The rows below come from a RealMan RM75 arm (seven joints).
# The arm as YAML. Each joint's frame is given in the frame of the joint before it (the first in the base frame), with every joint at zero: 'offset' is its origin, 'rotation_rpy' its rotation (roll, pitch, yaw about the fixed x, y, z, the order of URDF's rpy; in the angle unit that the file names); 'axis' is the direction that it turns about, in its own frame. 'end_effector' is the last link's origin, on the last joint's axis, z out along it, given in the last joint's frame.
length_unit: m
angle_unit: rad
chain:
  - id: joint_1
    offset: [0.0, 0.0, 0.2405]
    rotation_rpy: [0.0, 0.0, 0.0]
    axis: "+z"
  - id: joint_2
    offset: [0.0, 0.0, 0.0]
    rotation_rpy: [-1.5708, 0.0, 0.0]
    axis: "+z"
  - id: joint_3
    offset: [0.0, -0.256, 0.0]
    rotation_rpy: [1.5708, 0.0, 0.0]
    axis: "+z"
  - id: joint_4
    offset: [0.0, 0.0, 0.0]
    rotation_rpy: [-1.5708, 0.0, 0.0]
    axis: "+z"
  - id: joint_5
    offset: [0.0, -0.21, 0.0]
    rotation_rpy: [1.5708, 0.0, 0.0]
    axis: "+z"
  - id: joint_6
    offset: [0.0, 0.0, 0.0]
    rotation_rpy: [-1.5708, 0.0, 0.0]
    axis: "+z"
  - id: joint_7
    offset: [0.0, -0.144, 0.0]
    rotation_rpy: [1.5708, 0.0, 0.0]
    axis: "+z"
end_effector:
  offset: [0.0, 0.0, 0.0]
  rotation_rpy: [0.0, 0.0, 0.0]
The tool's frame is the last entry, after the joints.
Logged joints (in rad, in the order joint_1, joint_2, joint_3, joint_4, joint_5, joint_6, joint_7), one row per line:
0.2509, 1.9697, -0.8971, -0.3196, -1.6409, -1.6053, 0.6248
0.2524, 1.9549, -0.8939, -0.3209, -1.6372, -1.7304, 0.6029
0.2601, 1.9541, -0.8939, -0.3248, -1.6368, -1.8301, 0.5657
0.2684, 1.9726, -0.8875, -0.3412, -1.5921, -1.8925, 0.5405
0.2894, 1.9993, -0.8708, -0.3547, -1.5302, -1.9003, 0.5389
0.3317, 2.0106, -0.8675, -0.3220, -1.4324, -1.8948, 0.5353
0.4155, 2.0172, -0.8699, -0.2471, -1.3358, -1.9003, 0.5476
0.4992, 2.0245, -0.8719, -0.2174, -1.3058, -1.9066, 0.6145
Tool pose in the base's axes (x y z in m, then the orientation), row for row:
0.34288, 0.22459, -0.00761, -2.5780, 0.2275, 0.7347
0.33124, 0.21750, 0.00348, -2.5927, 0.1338, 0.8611
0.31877, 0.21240, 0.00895, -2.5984, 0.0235, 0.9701
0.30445, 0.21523, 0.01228, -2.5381, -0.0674, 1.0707
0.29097, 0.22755, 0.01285, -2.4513, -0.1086, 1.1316
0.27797, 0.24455, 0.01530, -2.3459, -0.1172, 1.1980
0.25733, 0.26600, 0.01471, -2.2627, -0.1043, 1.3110
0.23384, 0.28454, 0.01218, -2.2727, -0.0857, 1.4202
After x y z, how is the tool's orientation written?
As a rotation vector, in radians.
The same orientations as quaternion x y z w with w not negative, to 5 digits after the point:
-0.93397, 0.08242, 0.26617, 0.22374
-0.92839, 0.04791, 0.30834, 0.20179
-0.92100, 0.00833, 0.34385, 0.18292
-0.90399, -0.02401, 0.38135, 0.19184
-0.88537, -0.03922, 0.40872, 0.21800
-0.86151, -0.04304, 0.43995, 0.24977
-0.83502, -0.03849, 0.48380, 0.25923
-0.82526, -0.03112, 0.51570, 0.22811

